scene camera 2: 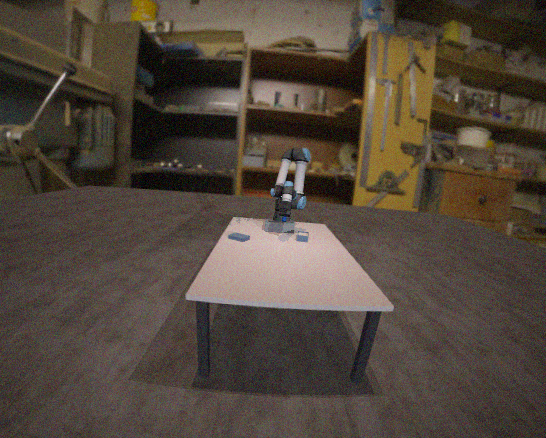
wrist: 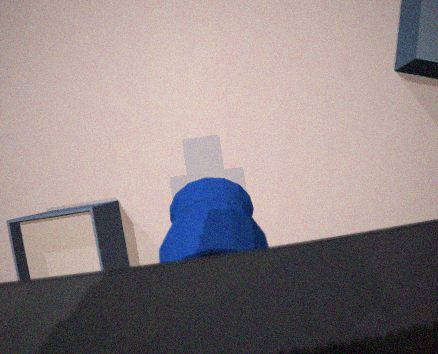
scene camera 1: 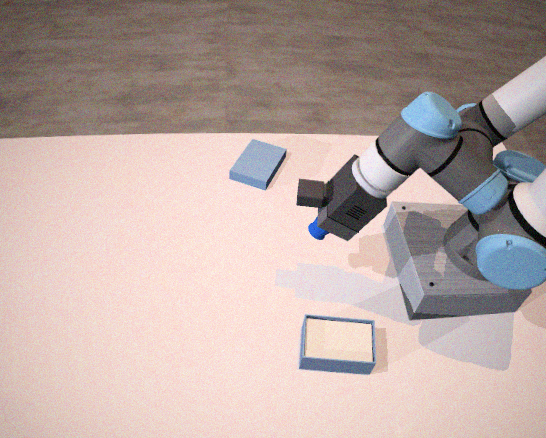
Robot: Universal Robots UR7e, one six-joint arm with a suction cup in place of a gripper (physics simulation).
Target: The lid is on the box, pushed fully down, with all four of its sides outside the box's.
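Seen in the pictures: end effector, tool point: [scene camera 2: 283, 221] [wrist: 212, 214] [scene camera 1: 316, 231]; arm's base, origin of the base link: [scene camera 2: 281, 219].
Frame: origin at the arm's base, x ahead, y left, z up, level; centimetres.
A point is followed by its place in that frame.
The blue lid [scene camera 1: 258, 162] {z -4.7, x 47.1, y -23.8 cm} [scene camera 2: 239, 237] {z -5.1, x 51.1, y -23.5 cm} lies flat on the table, closed face up, near the table's far edge in the first scene view. Its corner [wrist: 429, 30] {z -4.7, x 47.3, y -19.4 cm} shows at the top right of the wrist view. The blue open-topped box [scene camera 1: 336, 366] {z -5.0, x 27.8, y 25.0 cm} [scene camera 2: 302, 239] {z -5.7, x 34.0, y 20.8 cm} [wrist: 114, 235] {z -5.4, x 30.6, y 16.5 cm} stands apart from the lid, nearer the front in the first scene view; its lower part is hidden in the wrist view. My gripper, a blue suction cup [scene camera 1: 317, 231] [scene camera 2: 284, 219] [wrist: 212, 202], is open with nothing on it. It hangs above the table between lid and box, touching neither.
The grey robot base block [scene camera 1: 470, 303] {z -2.5, x 2.4, y 10.9 cm} [scene camera 2: 279, 227] {z -3.2, x 15.5, y 0.5 cm} stands right of the lid and box in the first scene view. The pale table [scene camera 1: 125, 275] {z -7.4, x 69.1, y 10.5 cm} [scene camera 2: 290, 280] {z -7.4, x 104.4, y 18.3 cm} has its far edge just beyond the lid there. Shelves stand behind the table in the second scene view.
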